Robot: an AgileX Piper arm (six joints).
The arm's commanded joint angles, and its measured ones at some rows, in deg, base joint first. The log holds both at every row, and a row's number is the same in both.
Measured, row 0: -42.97 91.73 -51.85 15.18 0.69 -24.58
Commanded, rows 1 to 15: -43.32 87.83 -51.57 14.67 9.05 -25.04; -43.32 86.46 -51.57 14.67 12.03 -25.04; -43.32 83.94 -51.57 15.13 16.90 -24.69; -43.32 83.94 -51.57 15.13 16.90 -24.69; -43.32 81.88 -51.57 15.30 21.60 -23.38; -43.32 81.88 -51.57 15.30 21.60 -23.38; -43.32 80.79 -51.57 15.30 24.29 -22.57; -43.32 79.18 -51.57 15.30 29.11 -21.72; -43.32 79.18 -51.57 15.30 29.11 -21.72; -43.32 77.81 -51.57 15.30 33.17 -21.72; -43.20 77.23 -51.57 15.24 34.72 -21.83; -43.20 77.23 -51.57 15.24 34.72 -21.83; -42.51 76.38 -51.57 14.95 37.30 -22.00; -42.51 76.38 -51.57 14.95 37.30 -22.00; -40.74 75.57 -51.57 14.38 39.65 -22.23
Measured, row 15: -42.40 76.95 -51.74 15.13 35.75 -22.00
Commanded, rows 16 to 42: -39.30 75.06 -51.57 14.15 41.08 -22.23; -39.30 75.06 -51.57 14.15 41.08 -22.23; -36.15 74.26 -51.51 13.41 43.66 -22.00; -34.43 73.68 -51.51 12.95 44.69 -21.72; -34.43 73.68 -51.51 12.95 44.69 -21.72; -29.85 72.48 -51.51 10.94 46.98 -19.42; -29.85 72.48 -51.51 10.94 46.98 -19.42; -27.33 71.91 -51.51 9.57 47.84 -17.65; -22.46 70.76 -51.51 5.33 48.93 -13.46; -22.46 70.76 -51.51 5.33 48.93 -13.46; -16.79 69.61 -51.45 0.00 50.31 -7.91; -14.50 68.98 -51.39 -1.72 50.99 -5.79; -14.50 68.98 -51.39 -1.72 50.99 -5.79; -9.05 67.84 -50.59 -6.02 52.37 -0.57; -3.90 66.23 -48.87 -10.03 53.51 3.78; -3.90 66.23 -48.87 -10.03 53.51 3.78; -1.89 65.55 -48.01 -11.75 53.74 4.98; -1.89 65.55 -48.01 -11.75 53.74 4.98; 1.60 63.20 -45.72 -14.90 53.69 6.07; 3.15 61.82 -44.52 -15.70 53.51 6.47; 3.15 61.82 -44.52 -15.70 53.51 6.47; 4.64 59.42 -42.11 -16.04 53.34 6.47; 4.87 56.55 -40.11 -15.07 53.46 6.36; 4.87 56.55 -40.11 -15.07 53.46 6.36; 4.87 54.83 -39.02 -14.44 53.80 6.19; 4.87 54.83 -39.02 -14.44 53.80 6.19; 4.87 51.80 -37.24 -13.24 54.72 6.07
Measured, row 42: 4.70 55.35 -39.48 -14.15 53.46 5.96
